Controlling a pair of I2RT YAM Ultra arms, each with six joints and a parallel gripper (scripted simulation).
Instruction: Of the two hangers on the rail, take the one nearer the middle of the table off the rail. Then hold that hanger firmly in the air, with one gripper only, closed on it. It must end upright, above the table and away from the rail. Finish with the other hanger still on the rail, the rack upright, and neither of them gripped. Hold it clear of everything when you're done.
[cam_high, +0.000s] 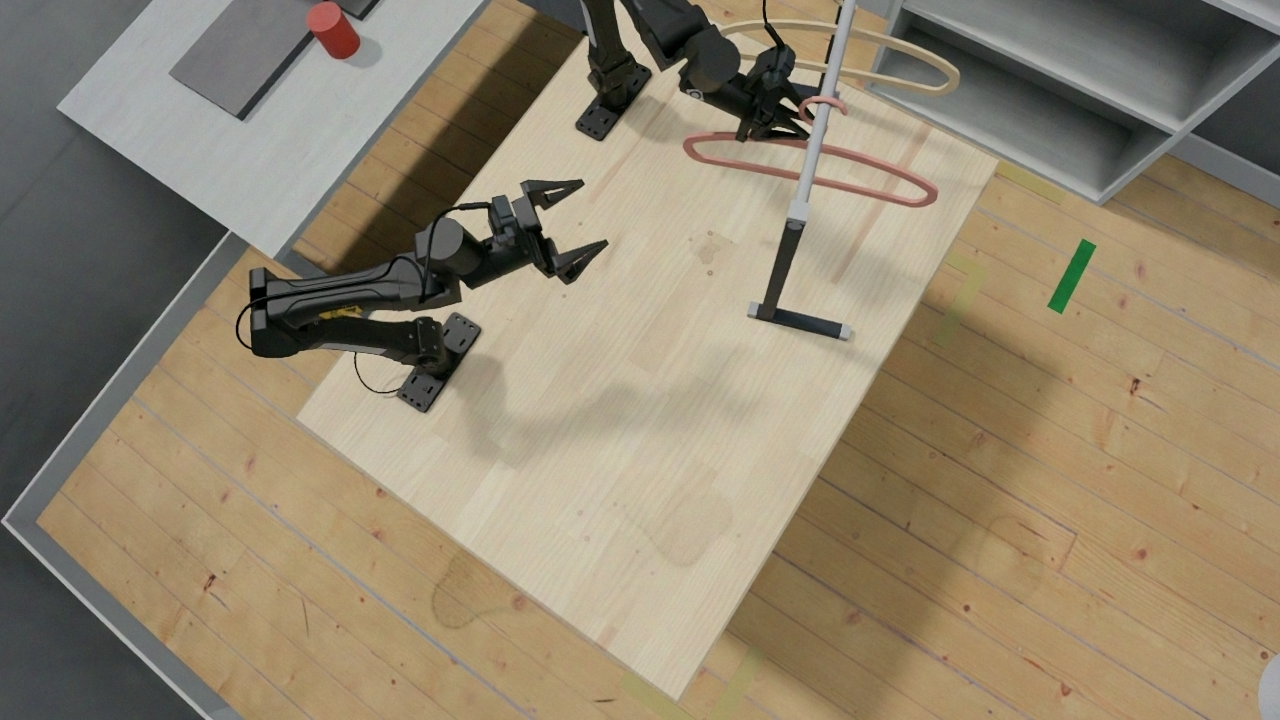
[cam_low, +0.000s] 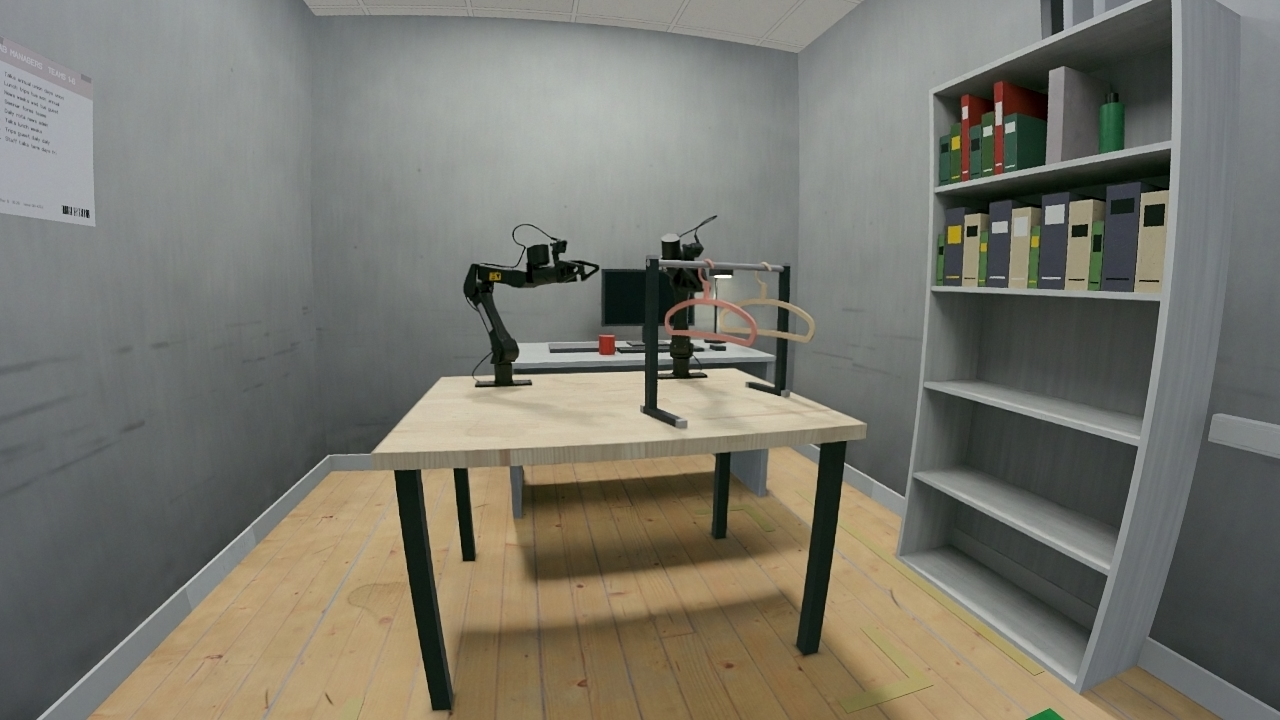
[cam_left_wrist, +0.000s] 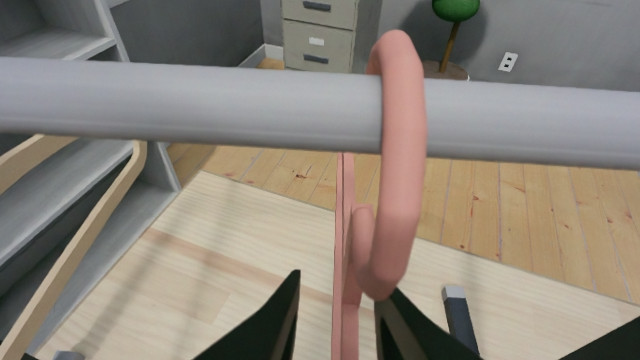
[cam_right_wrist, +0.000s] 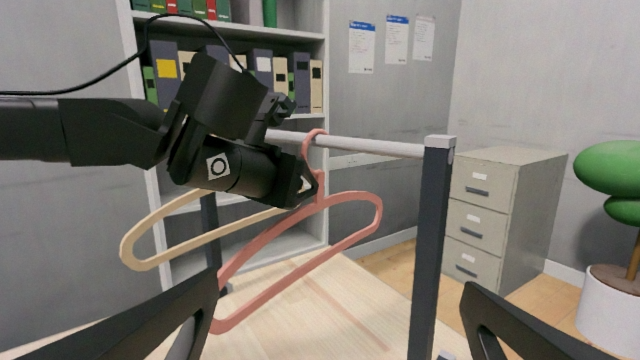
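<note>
Right now the pink hanger is 3 cm below my left hand and 2 cm ahead of it. Also, from my left hand: beige hanger: 21 cm to the left, 3 cm below, 3 cm behind.
</note>
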